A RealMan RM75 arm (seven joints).
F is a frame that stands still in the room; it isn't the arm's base.
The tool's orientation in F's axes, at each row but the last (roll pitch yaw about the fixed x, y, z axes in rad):
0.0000, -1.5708, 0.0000
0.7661, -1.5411, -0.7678
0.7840, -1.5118, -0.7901
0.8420, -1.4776, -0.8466
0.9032, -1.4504, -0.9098
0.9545, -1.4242, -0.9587
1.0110, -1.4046, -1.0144
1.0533, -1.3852, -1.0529
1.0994, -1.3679, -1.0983
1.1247, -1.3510, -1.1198
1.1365, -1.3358, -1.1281
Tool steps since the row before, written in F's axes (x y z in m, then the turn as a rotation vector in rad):
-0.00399, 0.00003, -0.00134, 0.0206, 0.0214, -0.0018
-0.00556, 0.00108, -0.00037, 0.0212, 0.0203, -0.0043
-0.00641, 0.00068, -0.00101, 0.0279, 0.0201, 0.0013
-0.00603, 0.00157, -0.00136, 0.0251, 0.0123, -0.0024
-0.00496, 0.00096, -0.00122, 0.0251, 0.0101, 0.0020
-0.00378, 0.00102, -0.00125, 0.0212, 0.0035, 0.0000
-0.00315, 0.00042, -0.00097, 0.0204, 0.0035, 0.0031
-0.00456, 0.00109, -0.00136, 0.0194, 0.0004, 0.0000
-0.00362, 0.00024, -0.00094, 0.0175, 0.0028, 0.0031
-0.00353, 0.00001, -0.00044, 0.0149, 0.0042, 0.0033
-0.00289, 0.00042, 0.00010, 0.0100, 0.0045, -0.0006
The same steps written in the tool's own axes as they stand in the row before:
-0.00134, 0.00003, 0.00399, -0.0018, 0.0214, -0.0206
-0.00051, 0.00106, 0.00555, -0.0043, 0.0202, -0.0213
-0.00130, 0.00059, 0.00637, 0.0016, 0.0203, -0.0277
-0.00184, 0.00143, 0.00594, -0.0017, 0.0123, -0.0252
-0.00167, 0.00079, 0.00486, 0.0029, 0.0105, -0.0249
-0.00168, 0.00083, 0.00366, 0.0014, 0.0037, -0.0211
-0.00129, 0.00025, 0.00305, 0.0043, 0.0041, -0.0201
-0.00193, 0.00083, 0.00441, 0.0017, 0.0005, -0.0193
-0.00130, 0.00004, 0.00352, 0.0041, 0.0034, -0.0172
-0.00077, -0.00009, 0.00347, 0.0038, 0.0048, -0.0146
-0.00028, 0.00043, 0.00288, -0.0005, 0.0043, -0.0101

